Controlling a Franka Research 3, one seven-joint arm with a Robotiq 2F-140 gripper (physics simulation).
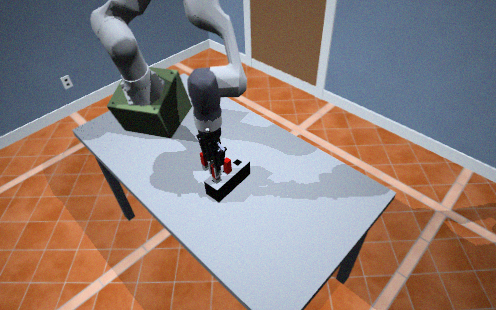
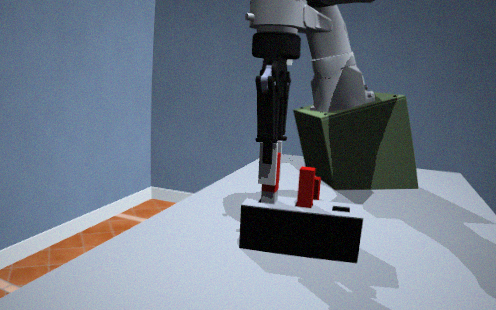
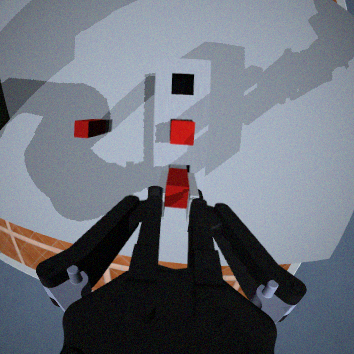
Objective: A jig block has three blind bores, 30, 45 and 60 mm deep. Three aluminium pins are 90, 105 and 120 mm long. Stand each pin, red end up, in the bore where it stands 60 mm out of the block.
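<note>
The jig block (image 1: 234,183) (image 2: 300,232) (image 3: 201,107) lies on the table, black-sided with a pale top. My gripper (image 1: 215,172) (image 2: 268,175) (image 3: 176,181) is shut on a pin (image 2: 270,189) (image 3: 177,177), red end up and near upright. Its grey lower end appears to be inside the end bore; how deep is hidden. A second red-topped pin (image 1: 227,166) (image 2: 306,187) (image 3: 182,132) stands in the middle bore. The other end bore (image 1: 237,162) (image 2: 341,209) (image 3: 183,84) is empty. A third pin (image 1: 203,160) (image 2: 317,188) (image 3: 81,128) stands red end up on the table, beside the block.
The table (image 1: 280,230) (image 2: 165,260) (image 3: 290,200) carries the block and the loose pin. The green arm base (image 1: 142,120) (image 2: 370,150) stands at the table's far end, beyond the loose pin. The middle pin stands close to the gripper's fingers.
</note>
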